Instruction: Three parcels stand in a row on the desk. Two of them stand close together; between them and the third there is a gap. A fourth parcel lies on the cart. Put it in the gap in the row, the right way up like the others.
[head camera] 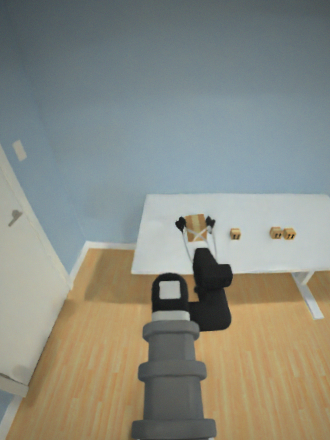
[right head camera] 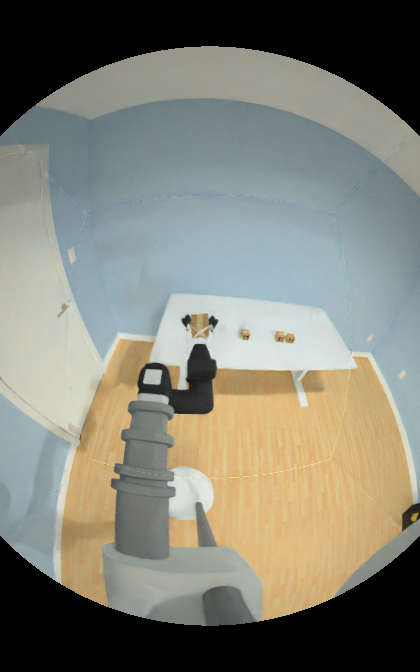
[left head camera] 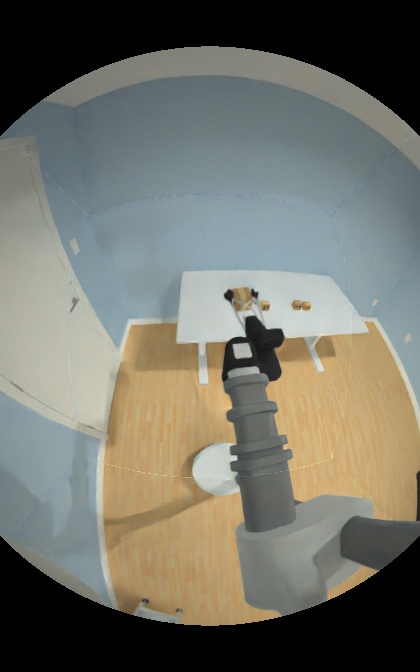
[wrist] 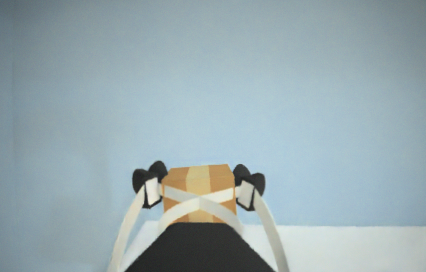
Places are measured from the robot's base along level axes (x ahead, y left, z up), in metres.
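Pixels of known places: gripper, between the fingertips: point(head camera: 194, 218) point(wrist: 199, 177).
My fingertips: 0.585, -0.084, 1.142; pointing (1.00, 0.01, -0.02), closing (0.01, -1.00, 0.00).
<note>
For each thing: its top centre in the pictures, then the offset to it from my fingertips, as dx, dy, dz. Level surfaces: height alone.
- fourth parcel, centre of its top: point(wrist: 202, 167) point(head camera: 196, 219) -0.024, -0.002, +0.015
- white desk, height of its surface: dz -0.449
- single parcel, centre of its top: point(head camera: 236, 231) +0.374, -0.318, -0.399
My gripper point(head camera: 195, 224) point(left head camera: 241, 295) point(right head camera: 200, 322) point(wrist: 199, 177) is shut on the fourth parcel point(head camera: 195, 219) point(left head camera: 242, 291) point(right head camera: 200, 318) point(wrist: 199, 173), brown with a pale tape stripe; no arrow marks show on its visible faces. It is over the left part of the white desk point(head camera: 165, 250) point(left head camera: 200, 320) point(right head camera: 167, 350) point(wrist: 350, 250), left of the row. The single parcel point(head camera: 235, 234) point(left head camera: 265, 305) point(right head camera: 245, 335) stands nearest it. Right of a gap stand two close parcels point(head camera: 276, 233) point(head camera: 289, 234) point(left head camera: 297, 305) point(right head camera: 290, 338). Dark arrow marks show on the row's fronts.
A blue wall point(head camera: 200, 125) point(wrist: 210, 90) rises behind the desk. A white door point(head camera: 30, 280) point(left head camera: 35, 280) is at the left. Part of a white frame on castors, apparently the cart point(left head camera: 157, 615), shows at the bottom of the left head view. A dark object point(right head camera: 411, 520) is at the right edge.
</note>
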